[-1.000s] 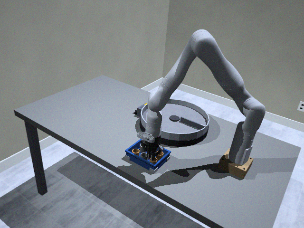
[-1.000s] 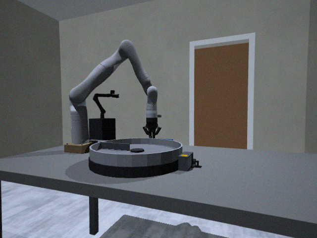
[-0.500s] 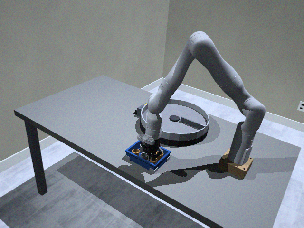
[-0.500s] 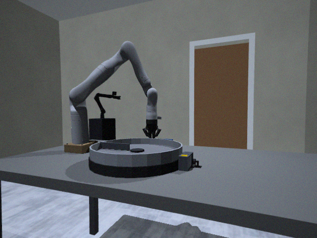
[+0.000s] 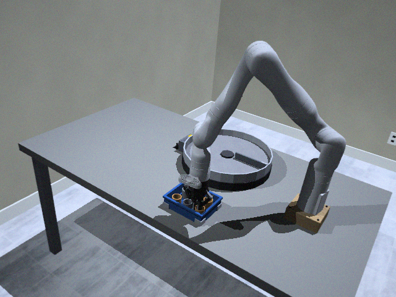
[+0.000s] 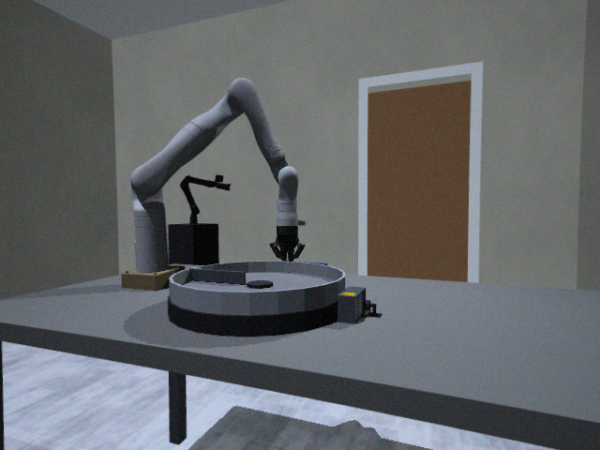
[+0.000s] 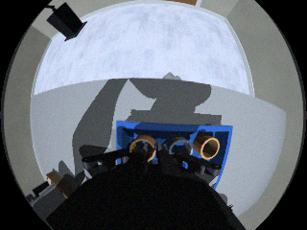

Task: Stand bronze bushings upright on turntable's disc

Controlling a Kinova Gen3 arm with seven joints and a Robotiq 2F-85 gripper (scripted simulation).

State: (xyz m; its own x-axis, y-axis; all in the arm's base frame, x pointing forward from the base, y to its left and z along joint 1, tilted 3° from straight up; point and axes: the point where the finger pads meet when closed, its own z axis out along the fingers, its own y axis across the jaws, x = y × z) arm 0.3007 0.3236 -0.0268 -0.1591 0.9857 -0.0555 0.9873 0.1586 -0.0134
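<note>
My gripper is now 370 mm to the left of the turntable disc, 160 mm short of it and 10 mm below it.
</note>
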